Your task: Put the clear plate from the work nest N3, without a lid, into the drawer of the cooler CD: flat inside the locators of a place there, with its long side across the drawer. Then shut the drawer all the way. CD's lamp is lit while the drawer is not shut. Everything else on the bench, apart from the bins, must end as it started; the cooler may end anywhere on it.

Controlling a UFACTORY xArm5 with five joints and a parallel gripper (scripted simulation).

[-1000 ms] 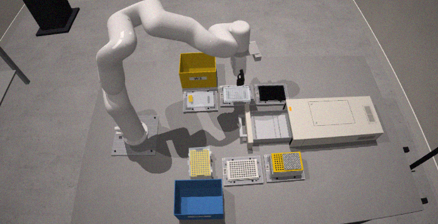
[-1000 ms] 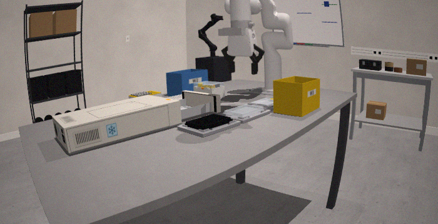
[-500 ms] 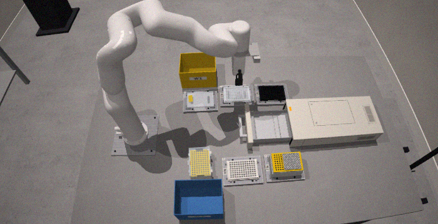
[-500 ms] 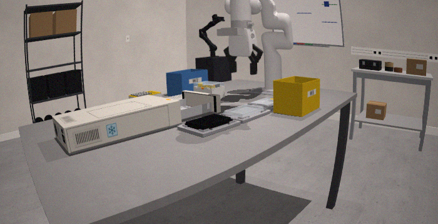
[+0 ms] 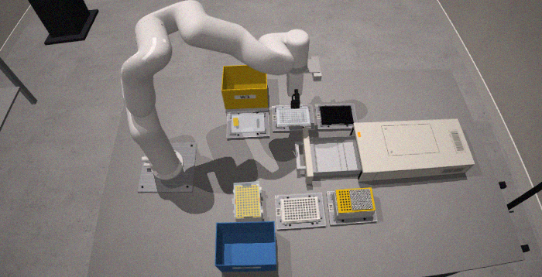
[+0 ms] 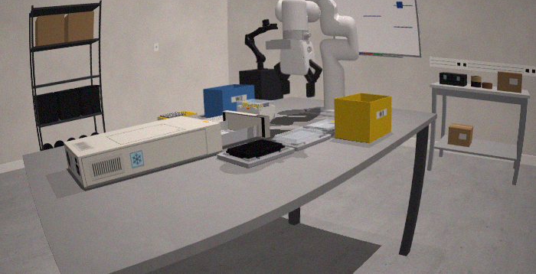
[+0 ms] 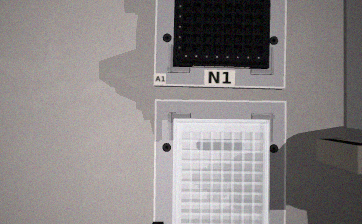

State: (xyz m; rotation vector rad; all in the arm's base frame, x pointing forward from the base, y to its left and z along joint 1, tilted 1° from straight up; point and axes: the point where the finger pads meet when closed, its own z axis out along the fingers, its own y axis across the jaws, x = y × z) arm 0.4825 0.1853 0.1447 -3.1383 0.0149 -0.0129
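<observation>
My hand is 13 cm above the clear plate. The rest, counted from my hand: grey nest: 14 cm below; black plate: 17 cm ahead, 12 cm below; flat lid: 18 cm behind, 2 cm to the right, 13 cm below.
</observation>
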